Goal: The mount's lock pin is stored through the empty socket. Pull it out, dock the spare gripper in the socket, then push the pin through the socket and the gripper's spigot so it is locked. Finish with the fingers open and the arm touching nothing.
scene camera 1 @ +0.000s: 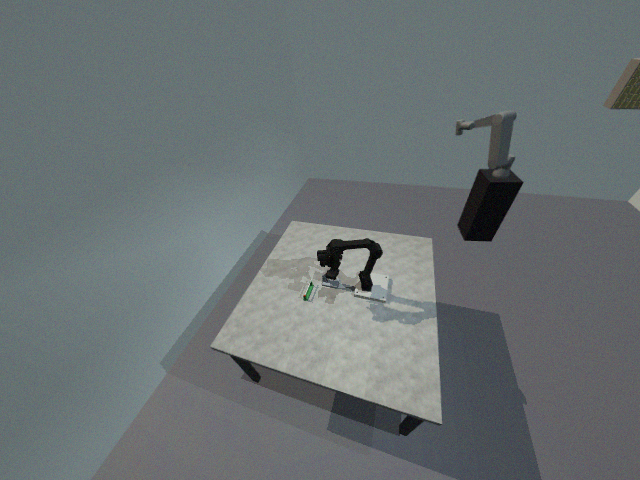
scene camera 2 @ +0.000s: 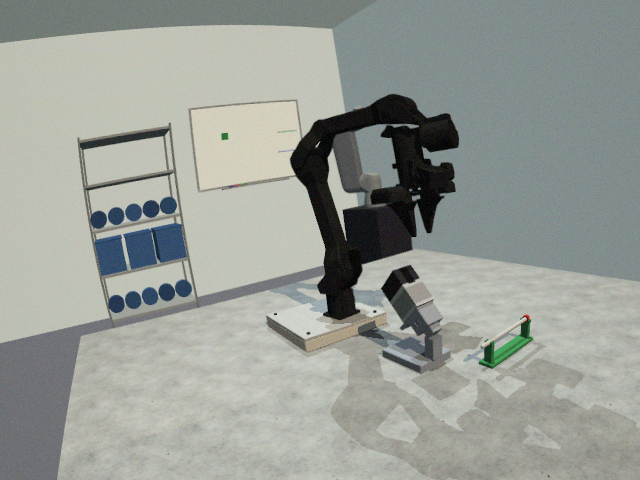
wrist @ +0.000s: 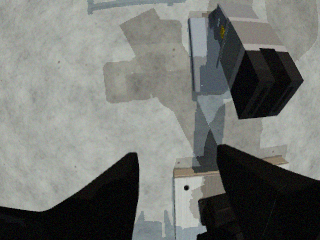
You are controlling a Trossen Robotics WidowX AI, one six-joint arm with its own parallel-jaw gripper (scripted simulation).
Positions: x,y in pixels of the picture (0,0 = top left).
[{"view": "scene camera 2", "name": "my gripper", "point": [421,235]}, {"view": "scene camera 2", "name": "spare gripper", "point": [405,291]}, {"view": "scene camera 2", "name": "grey socket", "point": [419,355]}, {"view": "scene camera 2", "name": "green cradle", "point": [491,359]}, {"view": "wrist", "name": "my gripper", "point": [178,157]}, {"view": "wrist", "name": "spare gripper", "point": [261,76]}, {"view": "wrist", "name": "grey socket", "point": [206,34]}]
